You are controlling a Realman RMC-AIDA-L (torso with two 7-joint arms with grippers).
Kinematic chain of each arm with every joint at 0, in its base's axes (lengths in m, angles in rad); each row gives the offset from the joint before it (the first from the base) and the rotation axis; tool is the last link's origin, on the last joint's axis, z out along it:
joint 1: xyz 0 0 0.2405 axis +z
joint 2: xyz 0 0 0 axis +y
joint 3: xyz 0 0 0.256 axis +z
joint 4: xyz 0 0 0 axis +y
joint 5: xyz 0 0 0.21 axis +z
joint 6: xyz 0 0 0 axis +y
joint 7: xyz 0 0 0.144 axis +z
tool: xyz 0 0 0
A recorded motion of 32 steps. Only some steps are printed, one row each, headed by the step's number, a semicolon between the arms.
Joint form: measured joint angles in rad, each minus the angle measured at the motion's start. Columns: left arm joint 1, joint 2, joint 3, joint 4, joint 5, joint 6, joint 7; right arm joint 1, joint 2, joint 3, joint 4, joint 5, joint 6, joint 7.
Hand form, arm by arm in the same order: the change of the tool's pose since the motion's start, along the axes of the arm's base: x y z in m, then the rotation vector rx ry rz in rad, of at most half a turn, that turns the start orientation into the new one. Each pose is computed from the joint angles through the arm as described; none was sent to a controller.
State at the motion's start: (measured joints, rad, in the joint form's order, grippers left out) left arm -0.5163 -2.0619 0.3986 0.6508 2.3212 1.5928 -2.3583; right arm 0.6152 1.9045 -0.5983 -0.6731 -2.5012 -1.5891 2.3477
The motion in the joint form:
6: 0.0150 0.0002 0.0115 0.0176 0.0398 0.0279 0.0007; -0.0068 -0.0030 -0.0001 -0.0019 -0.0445 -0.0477 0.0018
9: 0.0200 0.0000 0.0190 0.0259 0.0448 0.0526 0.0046; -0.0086 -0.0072 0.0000 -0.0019 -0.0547 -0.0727 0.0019
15: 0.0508 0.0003 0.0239 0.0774 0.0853 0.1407 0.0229; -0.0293 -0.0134 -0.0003 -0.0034 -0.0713 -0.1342 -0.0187
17: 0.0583 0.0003 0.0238 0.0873 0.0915 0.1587 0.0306; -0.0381 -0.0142 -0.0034 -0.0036 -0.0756 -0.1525 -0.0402
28: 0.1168 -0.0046 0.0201 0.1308 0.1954 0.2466 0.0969; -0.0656 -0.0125 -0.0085 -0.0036 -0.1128 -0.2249 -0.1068
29: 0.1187 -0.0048 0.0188 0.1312 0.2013 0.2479 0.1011; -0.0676 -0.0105 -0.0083 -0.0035 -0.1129 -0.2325 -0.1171
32: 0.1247 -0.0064 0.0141 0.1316 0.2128 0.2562 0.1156; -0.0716 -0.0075 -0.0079 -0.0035 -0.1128 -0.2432 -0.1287
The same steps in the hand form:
6: -0.0051 -0.0095 -0.0003 -0.0450 0.0276 -0.0041; 0.0042 -0.0108 0.0002 -0.0609 -0.0131 -0.0161
9: -0.0042 -0.0134 0.0000 -0.0648 0.0259 -0.0186; 0.0047 -0.0147 0.0015 -0.0848 -0.0109 -0.0200
15: -0.0082 -0.0307 0.0069 -0.1224 0.0422 -0.0518; 0.0090 -0.0293 0.0035 -0.1421 0.0022 -0.0228
17: -0.0092 -0.0346 0.0084 -0.1314 0.0442 -0.0601; 0.0108 -0.0347 0.0034 -0.1627 0.0047 -0.0103
28: -0.0249 -0.0689 0.0106 -0.2294 0.0904 -0.0816; 0.0166 -0.0557 0.0021 -0.2508 0.0145 0.0191
29: -0.0258 -0.0702 0.0105 -0.2328 0.0934 -0.0821; 0.0162 -0.0574 0.0013 -0.2583 0.0205 0.0275
32: -0.0273 -0.0742 0.0099 -0.2406 0.0942 -0.0877; 0.0159 -0.0602 0.0000 -0.2682 0.0297 0.0355

